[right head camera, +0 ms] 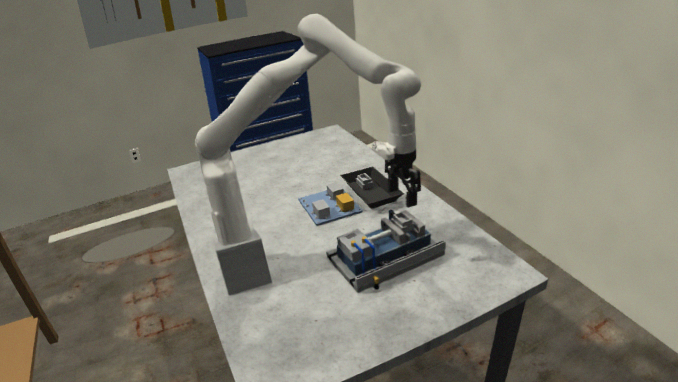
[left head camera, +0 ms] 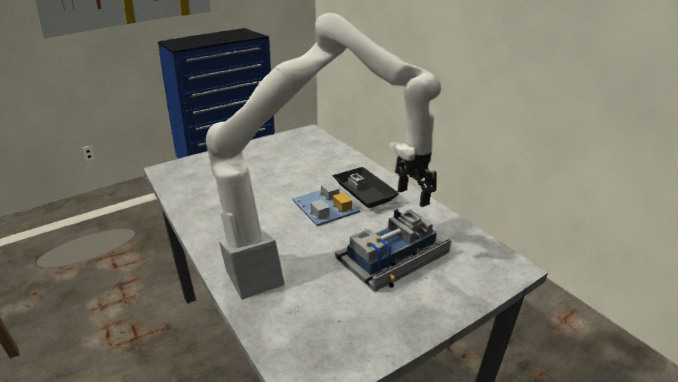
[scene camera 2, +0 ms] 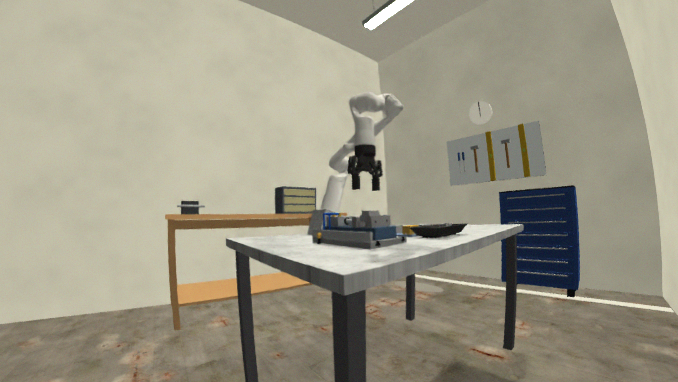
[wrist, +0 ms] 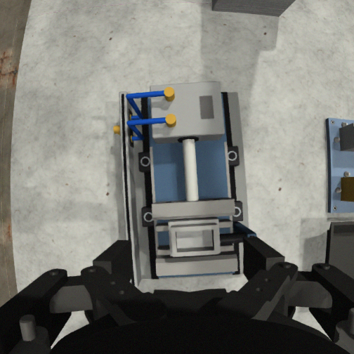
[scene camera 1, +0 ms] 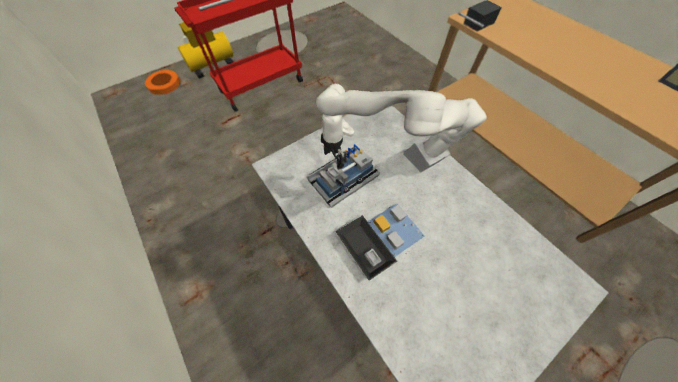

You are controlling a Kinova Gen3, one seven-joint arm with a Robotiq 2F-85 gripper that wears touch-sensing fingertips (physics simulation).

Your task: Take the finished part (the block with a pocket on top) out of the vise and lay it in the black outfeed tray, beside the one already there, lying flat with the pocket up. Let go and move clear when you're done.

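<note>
The finished part (left head camera: 412, 217) (wrist: 195, 223), a grey block with its pocket up, sits between the jaws of the vise (left head camera: 410, 243) (right head camera: 400, 243) (scene camera 2: 385, 232) (wrist: 170, 172). My gripper (left head camera: 414, 196) (right head camera: 402, 196) (scene camera 2: 366, 188) (wrist: 187, 257) is open and empty, pointing down above the vise. In the wrist view its fingers stand wide to the left and right, and the part lies between and slightly ahead of them. The black outfeed tray (left head camera: 375, 192) (right head camera: 376, 194) (scene camera 1: 357, 237) (scene camera 2: 440, 230) holds a similar part (left head camera: 356, 180) (right head camera: 364, 181) (scene camera 1: 372, 257) near its far end, pocket up.
A dark nozzle (wrist: 235, 237) is close to the part's right side in the wrist view. Blue hoses with yellow fittings (wrist: 170, 120) rise at the vise's other end. A blue plate (left head camera: 320, 197) (scene camera 1: 411, 234) with grey blocks and a yellow block (left head camera: 342, 202) (scene camera 1: 382, 223) lies beside the tray.
</note>
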